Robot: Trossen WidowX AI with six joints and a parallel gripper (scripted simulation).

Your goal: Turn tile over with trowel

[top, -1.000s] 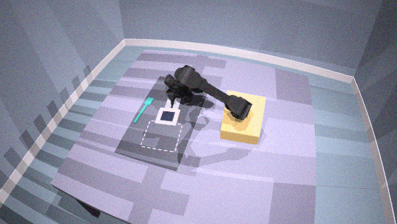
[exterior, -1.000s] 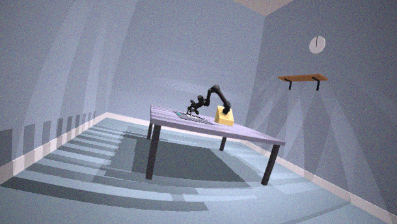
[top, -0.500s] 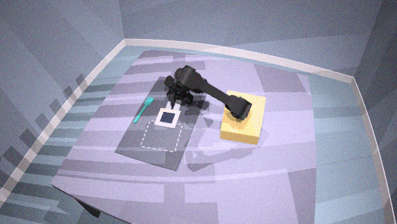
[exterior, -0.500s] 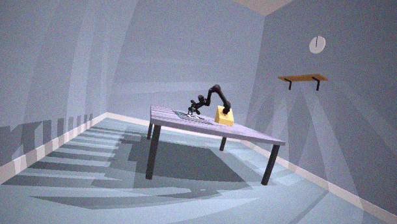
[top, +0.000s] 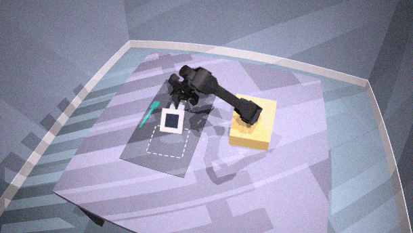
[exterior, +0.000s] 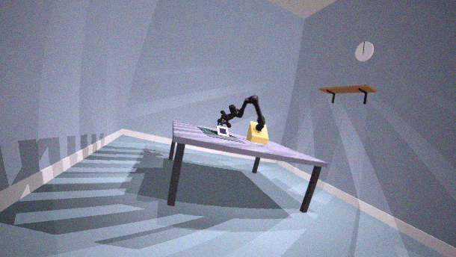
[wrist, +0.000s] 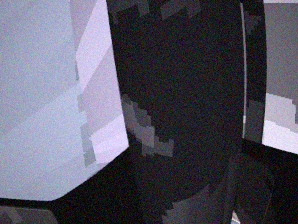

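Right now my gripper tip is 40 mm past the tile, 100 mm to the right of it and 60 mm above it. Also, from my gripper tip: teal trowel (120 mm ahead, 50 mm to the left, 100 mm below); grey mat (20 mm behind, 60 mm to the left, 120 mm below).
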